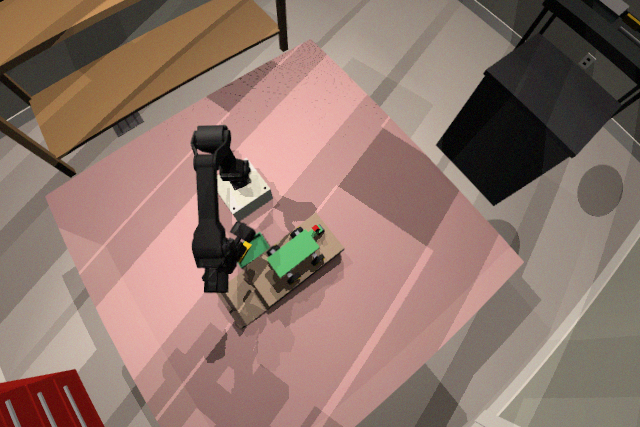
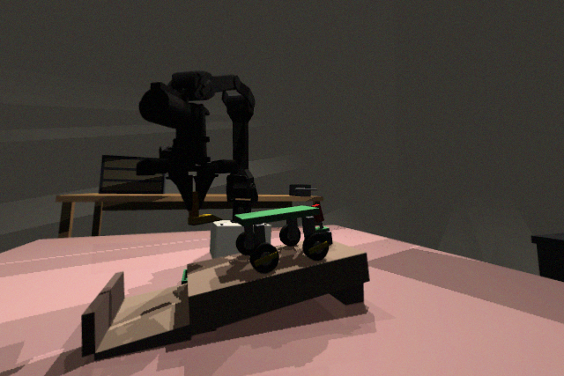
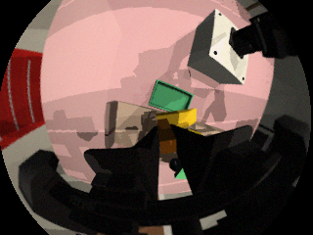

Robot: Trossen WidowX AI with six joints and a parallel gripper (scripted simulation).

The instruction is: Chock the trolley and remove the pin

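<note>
The red-headed stop pin lies 40 mm ahead of my gripper tip, 260 mm to the left of it and 20 mm below it. Round my gripper tip: yellow chock (10 mm behind, 20 mm to the left, 10 mm below); then green-decked trolley (70 mm ahead, 160 mm to the left, 40 mm below); then green tray (40 mm behind, 40 mm to the left, 160 mm below).
</note>
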